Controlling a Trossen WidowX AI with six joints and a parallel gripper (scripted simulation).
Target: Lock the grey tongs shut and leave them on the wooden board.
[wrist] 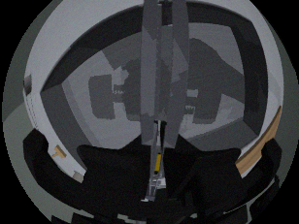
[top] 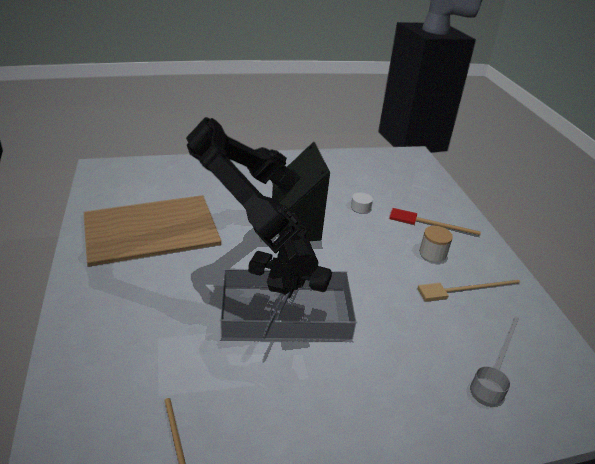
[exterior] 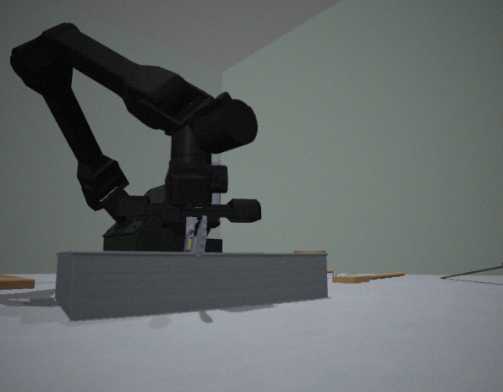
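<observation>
The grey roasting tin lies 2 cm ahead of my gripper tip and 1 cm to the right of it. From my gripper tip the other things lie so: white puck 36 cm to the left, 36 cm behind, 1 cm below; then wooden board 39 cm behind, 29 cm to the right, 2 cm below; then corked jar 47 cm to the left, 10 cm behind.
</observation>
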